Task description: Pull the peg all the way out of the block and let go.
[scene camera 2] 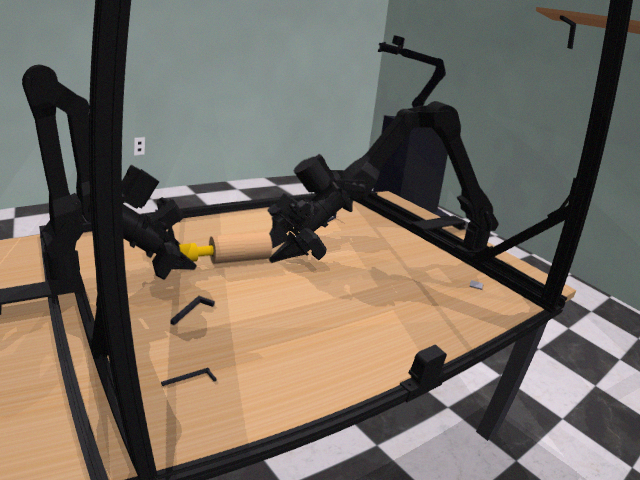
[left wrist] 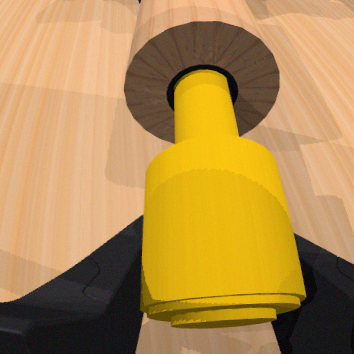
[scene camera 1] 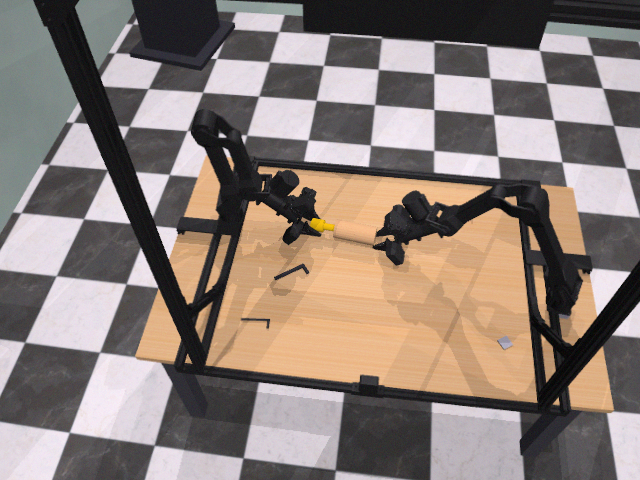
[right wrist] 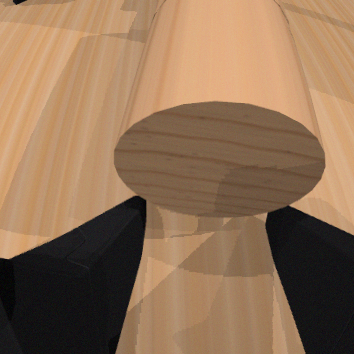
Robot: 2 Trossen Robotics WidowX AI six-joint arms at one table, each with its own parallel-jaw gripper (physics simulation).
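Where they show: left gripper, fingertip midpoint: [scene camera 2: 193, 263] [left wrist: 202, 227] [scene camera 1: 322, 231]; right gripper, fingertip midpoint: [scene camera 2: 265, 256] [scene camera 1: 374, 241] [right wrist: 207, 211]; left arm's base, link origin: [scene camera 2: 62, 275] [scene camera 1: 231, 216]; right arm's base, link origin: [scene camera 2: 475, 245] [scene camera 1: 558, 303].
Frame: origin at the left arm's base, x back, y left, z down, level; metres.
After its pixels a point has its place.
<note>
A yellow peg [scene camera 1: 329, 227] @(x -0.303, y 0.034, z -0.018 m) [scene camera 2: 190, 251] @(x -0.270, y 0.023, z -0.021 m) [left wrist: 210, 215] @(x -0.263, y 0.043, z -0.029 m) has its narrow shaft in the dark hole at the left end of the round wooden block [scene camera 1: 354, 233] @(x -0.382, y 0.024, z -0.031 m) [scene camera 2: 241, 248] @(x -0.375, y 0.018, z -0.022 m) [left wrist: 150, 85] @(x -0.319, y 0.059, z -0.016 m) [right wrist: 220, 150] @(x -0.440, y 0.046, z -0.023 m); its thick head and a length of shaft stand outside. My left gripper [scene camera 1: 316, 225] @(x -0.280, y 0.039, z 0.013 m) [scene camera 2: 186, 253] @(x -0.280, y 0.039, z 0.013 m) [left wrist: 202, 227] @(x -0.280, y 0.039, z 0.013 m) is shut on the peg's head. My right gripper [scene camera 1: 377, 239] @(x -0.438, y 0.048, z 0.015 m) [scene camera 2: 272, 251] @(x -0.438, y 0.048, z 0.015 m) [right wrist: 207, 211] @(x -0.438, y 0.048, z 0.015 m) is shut on the block at its right end, the fingers partly hidden behind the end face in the right wrist view. Peg and block lie roughly in line between the two grippers.
A larger black hex key [scene camera 1: 290, 271] @(x -0.237, y -0.129, z 0.012 m) [scene camera 2: 191, 308] @(x -0.244, y -0.125, z 0.015 m) and a smaller one [scene camera 1: 255, 319] @(x -0.198, y -0.303, z 0.014 m) [scene camera 2: 187, 377] @(x -0.200, y -0.304, z 0.016 m) lie nearer the front. A small grey plate [scene camera 1: 505, 342] @(x -0.852, y -0.173, z 0.016 m) [scene camera 2: 476, 284] @(x -0.851, y -0.172, z 0.016 m) lies at the front right. A black box [scene camera 1: 369, 384] @(x -0.541, y -0.411, z -0.034 m) [scene camera 2: 428, 364] @(x -0.523, y -0.416, z -0.027 m) sits on the front rail.
</note>
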